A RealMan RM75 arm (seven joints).
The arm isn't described. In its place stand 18 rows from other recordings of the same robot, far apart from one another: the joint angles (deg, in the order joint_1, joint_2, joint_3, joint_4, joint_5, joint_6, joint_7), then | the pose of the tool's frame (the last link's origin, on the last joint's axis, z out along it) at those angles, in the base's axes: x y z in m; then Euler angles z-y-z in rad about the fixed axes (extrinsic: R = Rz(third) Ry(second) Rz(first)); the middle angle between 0 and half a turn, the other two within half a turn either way.
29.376, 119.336, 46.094, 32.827, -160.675, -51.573, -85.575 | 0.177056 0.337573 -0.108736 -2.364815 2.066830 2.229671
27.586, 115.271, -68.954, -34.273, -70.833, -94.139, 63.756 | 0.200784 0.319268 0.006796 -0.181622 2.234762 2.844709
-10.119, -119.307, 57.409, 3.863, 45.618, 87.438, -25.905 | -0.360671 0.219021 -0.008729 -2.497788 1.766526 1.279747
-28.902, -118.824, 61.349, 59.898, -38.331, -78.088, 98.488 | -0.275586 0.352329 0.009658 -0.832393 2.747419 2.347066
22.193, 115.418, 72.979, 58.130, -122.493, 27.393, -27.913 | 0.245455 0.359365 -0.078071 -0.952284 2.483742 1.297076
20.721, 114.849, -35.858, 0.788, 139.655, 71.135, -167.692 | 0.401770 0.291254 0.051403 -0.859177 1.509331 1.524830
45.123, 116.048, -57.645, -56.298, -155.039, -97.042, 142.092 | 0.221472 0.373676 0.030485 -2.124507 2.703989 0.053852
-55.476, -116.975, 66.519, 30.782, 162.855, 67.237, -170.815 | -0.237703 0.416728 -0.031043 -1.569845 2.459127 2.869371
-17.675, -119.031, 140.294, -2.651, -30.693, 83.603, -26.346 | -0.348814 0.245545 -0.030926 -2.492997 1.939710 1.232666
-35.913, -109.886, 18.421, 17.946, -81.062, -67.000, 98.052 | -0.313210 0.404592 0.081906 -2.859401 2.010439 1.268127
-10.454, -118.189, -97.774, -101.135, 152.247, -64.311, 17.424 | -0.210808 0.338860 0.072937 -2.020436 2.249107 2.014802
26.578, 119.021, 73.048, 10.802, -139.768, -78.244, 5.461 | 0.310701 0.346179 0.049812 -0.796405 1.263106 1.783678
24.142, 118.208, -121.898, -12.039, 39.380, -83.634, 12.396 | 0.289322 0.326755 0.021550 -0.731544 1.434758 1.978046
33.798, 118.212, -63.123, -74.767, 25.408, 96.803, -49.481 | 0.230421 0.351015 0.049025 -2.108968 2.623327 0.346150
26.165, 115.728, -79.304, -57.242, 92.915, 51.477, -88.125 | 0.189827 0.395844 0.004127 -0.713702 2.392422 2.050808
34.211, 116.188, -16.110, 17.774, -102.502, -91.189, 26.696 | 0.220971 0.282361 -0.070340 -0.261911 1.957765 2.476463
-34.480, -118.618, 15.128, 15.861, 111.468, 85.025, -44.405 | -0.266185 0.342413 -0.013350 -2.567750 2.186092 0.838351
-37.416, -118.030, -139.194, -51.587, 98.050, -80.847, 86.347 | -0.173306 0.406708 0.077329 -2.753896 2.259269 0.783252
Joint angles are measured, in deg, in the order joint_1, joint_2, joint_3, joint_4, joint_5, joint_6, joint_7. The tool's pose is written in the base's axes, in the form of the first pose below.
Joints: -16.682 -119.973 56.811 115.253 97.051 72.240 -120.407
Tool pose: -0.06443 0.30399 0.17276 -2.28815 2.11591 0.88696
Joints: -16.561 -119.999 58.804 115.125 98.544 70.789 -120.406
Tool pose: -0.06306 0.30704 0.16676 -2.27776 2.12361 0.89906
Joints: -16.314 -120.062 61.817 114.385 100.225 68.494 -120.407
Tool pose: -0.06203 0.31188 0.15703 -2.27681 2.13373 0.91080
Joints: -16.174 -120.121 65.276 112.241 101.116 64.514 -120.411
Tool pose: -0.06229 0.32066 0.14634 -2.30290 2.12599 0.91779
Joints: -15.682 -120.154 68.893 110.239 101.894 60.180 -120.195
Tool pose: -0.06377 0.32828 0.13514 -2.32125 2.11548 0.93129
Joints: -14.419 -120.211 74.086 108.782 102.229 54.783 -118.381
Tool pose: -0.06309 0.33222 0.11938 -2.31875 2.10597 0.93518
